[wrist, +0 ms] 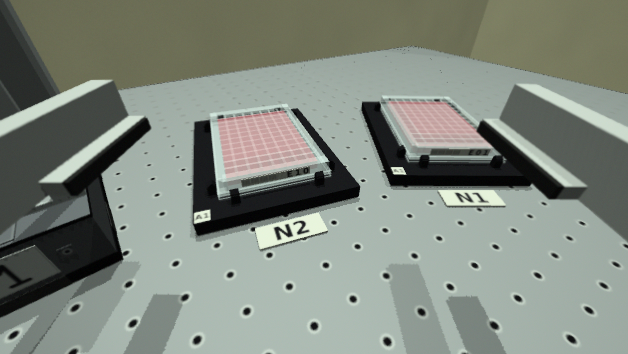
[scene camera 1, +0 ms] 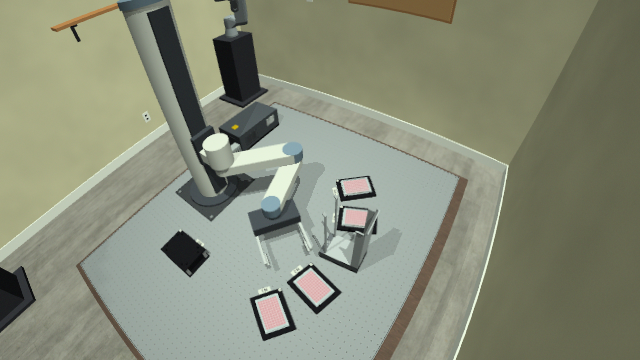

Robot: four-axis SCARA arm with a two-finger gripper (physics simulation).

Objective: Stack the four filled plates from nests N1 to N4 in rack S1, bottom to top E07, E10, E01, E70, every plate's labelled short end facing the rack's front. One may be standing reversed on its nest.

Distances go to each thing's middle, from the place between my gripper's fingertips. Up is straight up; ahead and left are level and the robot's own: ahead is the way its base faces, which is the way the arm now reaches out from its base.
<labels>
I see my gripper 700 mm past the dark grey controller box [scene camera 1: 254, 116], 510 mm to the right of it and 40 mm above it.
</labels>
